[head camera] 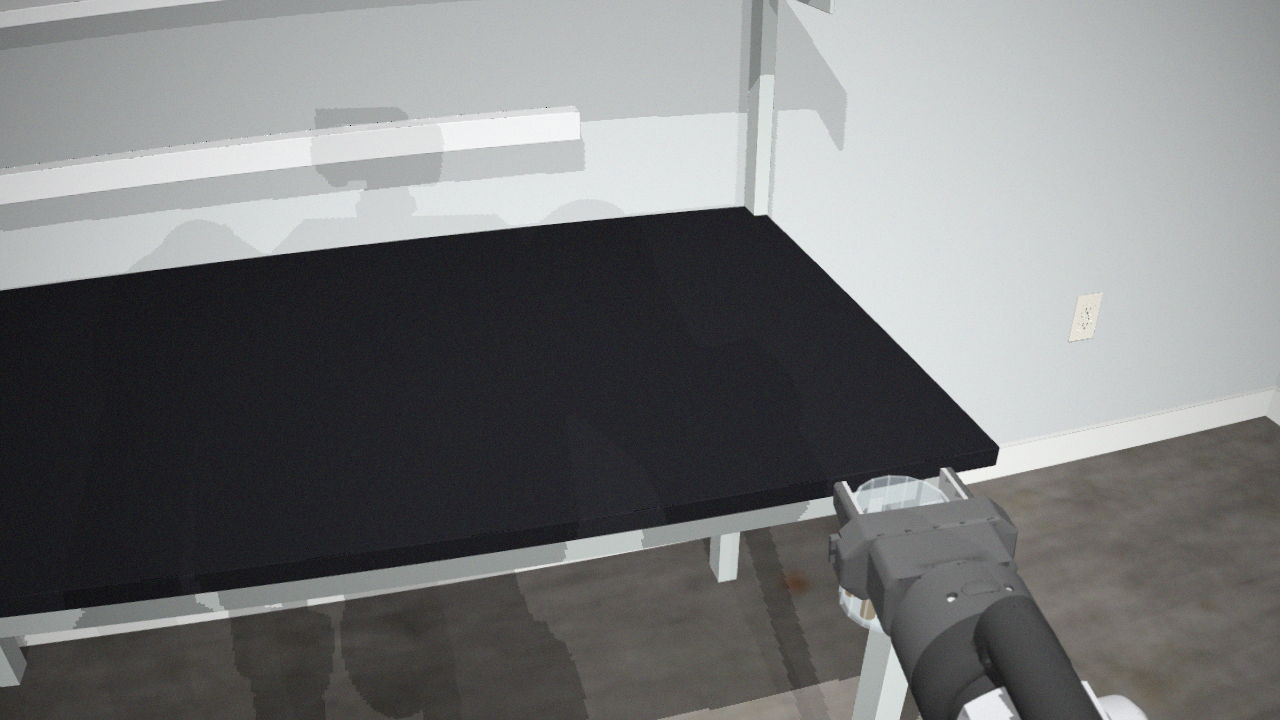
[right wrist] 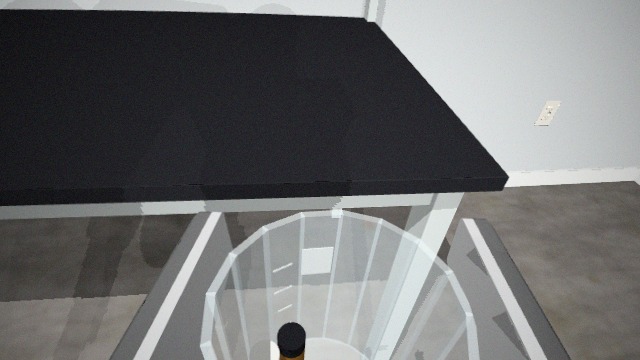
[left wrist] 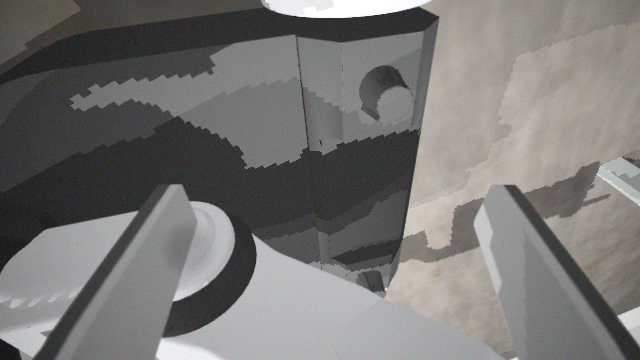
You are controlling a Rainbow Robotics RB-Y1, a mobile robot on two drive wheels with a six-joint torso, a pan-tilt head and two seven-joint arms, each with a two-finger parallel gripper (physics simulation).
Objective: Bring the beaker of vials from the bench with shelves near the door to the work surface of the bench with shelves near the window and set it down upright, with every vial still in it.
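A clear beaker [head camera: 899, 492] [right wrist: 317, 261] is held between the fingers of my right gripper [head camera: 896, 480] [right wrist: 339, 236] and looks upright. It is in front of the bench's front edge near the right corner, over the floor. A black-capped amber vial [right wrist: 291, 340] stands inside, with a pale piece beside it; the rest of the contents is cut off or hidden. The black work surface [head camera: 447, 358] [right wrist: 225, 100] lies beyond the beaker. Which bench this is cannot be told from these views. My left gripper [left wrist: 333, 203] is open and empty, beside the robot's own body.
A white rail [head camera: 510, 131] runs along the back wall above the bench. A white upright post [head camera: 762, 147] stands at the bench's back right corner. A white bench leg [head camera: 881, 671] [right wrist: 442, 212] is below the right front. A wall with an outlet [head camera: 1085, 317] [right wrist: 548, 113] is at the right.
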